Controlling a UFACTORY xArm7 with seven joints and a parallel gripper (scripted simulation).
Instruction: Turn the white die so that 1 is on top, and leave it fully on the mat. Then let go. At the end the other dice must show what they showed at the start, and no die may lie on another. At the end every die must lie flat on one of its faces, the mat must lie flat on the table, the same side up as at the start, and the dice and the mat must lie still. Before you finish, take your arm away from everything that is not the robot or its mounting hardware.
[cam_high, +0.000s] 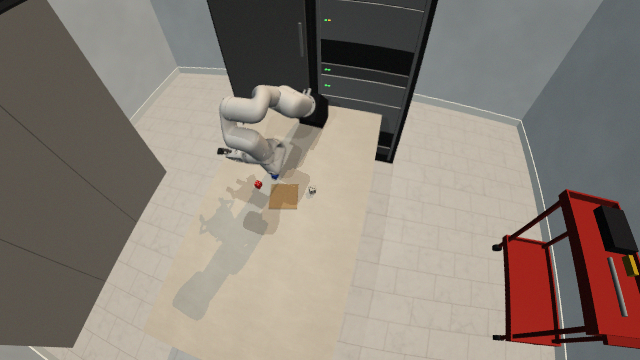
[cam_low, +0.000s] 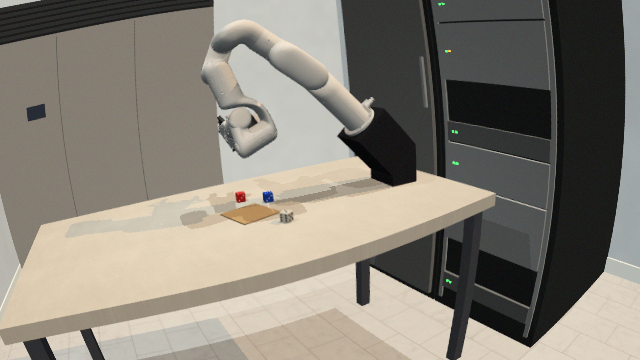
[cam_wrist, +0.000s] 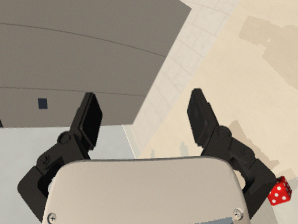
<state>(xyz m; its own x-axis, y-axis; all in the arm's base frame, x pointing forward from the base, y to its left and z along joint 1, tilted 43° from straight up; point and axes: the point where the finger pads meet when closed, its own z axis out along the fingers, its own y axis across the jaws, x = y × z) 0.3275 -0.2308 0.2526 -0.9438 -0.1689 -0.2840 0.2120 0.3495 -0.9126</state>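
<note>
The red die is 15 cm to the left of my hand and 18 cm below it. The rest, counted from my hand: blue die 8 cm behind, 20 cm to the left, 18 cm below; then white die 9 cm behind, 41 cm to the left, 18 cm below; then brown mat 30 cm to the left, 19 cm below.
</note>
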